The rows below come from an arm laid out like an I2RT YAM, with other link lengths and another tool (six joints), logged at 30 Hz.
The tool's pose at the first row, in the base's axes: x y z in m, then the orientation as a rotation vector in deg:
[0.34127 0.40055 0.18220 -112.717 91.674 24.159]
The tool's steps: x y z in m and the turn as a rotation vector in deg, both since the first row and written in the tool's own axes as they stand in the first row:
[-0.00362 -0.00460 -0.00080 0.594 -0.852 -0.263]
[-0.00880 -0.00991 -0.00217 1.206 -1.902 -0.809]
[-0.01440 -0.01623 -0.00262 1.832 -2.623 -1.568]
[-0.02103 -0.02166 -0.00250 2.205 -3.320 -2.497]
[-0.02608 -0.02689 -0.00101 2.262 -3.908 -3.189]
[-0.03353 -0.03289 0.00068 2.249 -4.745 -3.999]
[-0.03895 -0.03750 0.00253 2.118 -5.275 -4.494]
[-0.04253 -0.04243 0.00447 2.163 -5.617 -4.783]
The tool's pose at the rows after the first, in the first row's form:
[0.34477 0.40351 0.18593 -112.033 90.821 24.316]
[0.34853 0.40745 0.19115 -111.434 89.552 24.524]
[0.35325 0.41241 0.19611 -111.138 88.266 24.334]
[0.35694 0.41840 0.20100 -111.152 86.842 24.275]
[0.36095 0.42395 0.20387 -111.283 85.757 24.483]
[0.36516 0.43161 0.20811 -111.408 84.403 24.925]
[0.36852 0.43758 0.21076 -111.561 83.573 25.315]
[0.37263 0.44220 0.21237 -111.541 83.059 25.466]

